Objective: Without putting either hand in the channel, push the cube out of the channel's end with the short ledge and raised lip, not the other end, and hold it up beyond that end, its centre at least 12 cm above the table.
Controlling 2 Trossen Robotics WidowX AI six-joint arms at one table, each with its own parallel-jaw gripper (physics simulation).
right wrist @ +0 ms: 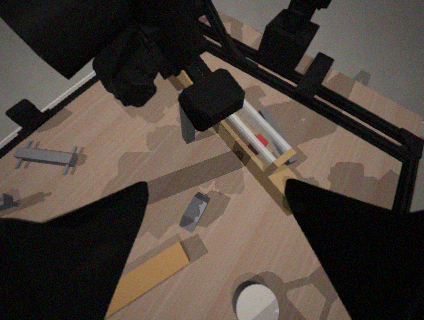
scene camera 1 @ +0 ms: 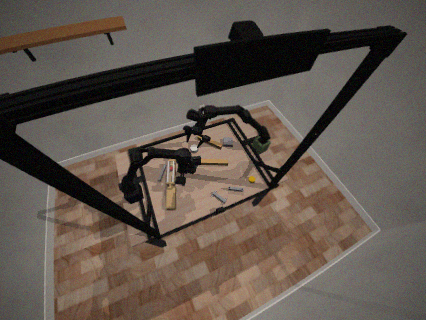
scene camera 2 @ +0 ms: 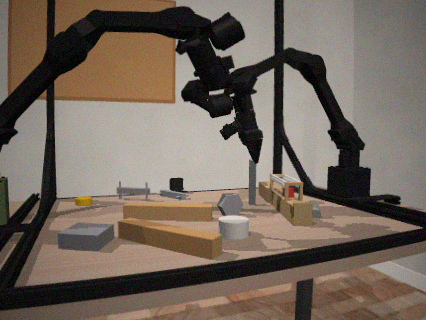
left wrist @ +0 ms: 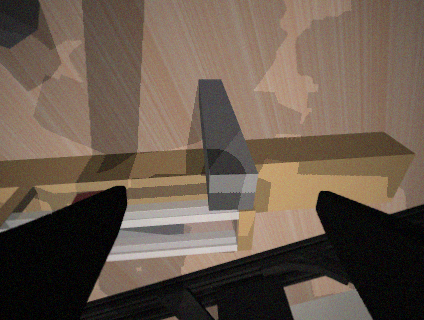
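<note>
The red cube sits inside the wooden channel under pale rails, toward its near end in scene camera 2. A short wooden stretch continues past the rails there; a longer one lies at the other end. I cannot make out the raised lip. A grey bar stands upright beside the channel. My left gripper is open and empty, its tips close to the bar's top. My right gripper is open and empty, high above the table.
Two wooden blocks, a grey block, a white cylinder and a hexagonal piece lie on the table. A yellow disc and grey pieces lie farther off. A grey bar lies beside the channel.
</note>
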